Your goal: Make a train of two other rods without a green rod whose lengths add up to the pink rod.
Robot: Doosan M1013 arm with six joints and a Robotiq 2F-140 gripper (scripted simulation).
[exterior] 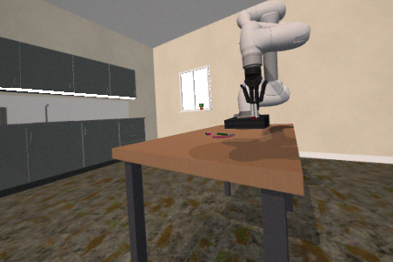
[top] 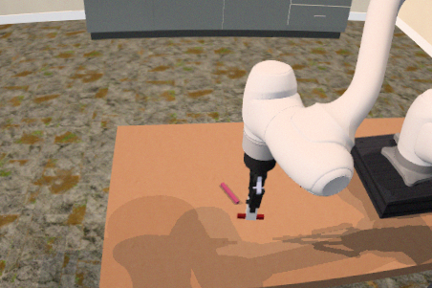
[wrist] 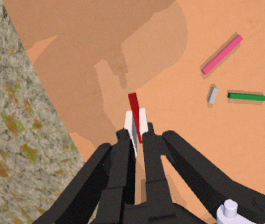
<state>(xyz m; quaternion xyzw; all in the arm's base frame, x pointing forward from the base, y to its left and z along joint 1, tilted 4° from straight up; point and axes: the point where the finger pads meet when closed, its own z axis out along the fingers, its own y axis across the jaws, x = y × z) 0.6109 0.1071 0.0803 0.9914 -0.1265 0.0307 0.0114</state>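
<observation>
Right now my hand is 28 cm to the left of the magenta rod, 12 cm above it and 9 cm past it. From my hand the other things lie so: short grey rod: 13 cm to the right, 12 cm below, 6 cm behind; then red rod: 3 cm below; then pink rod: 17 cm to the right, 12 cm below, 1 cm ahead.
</observation>
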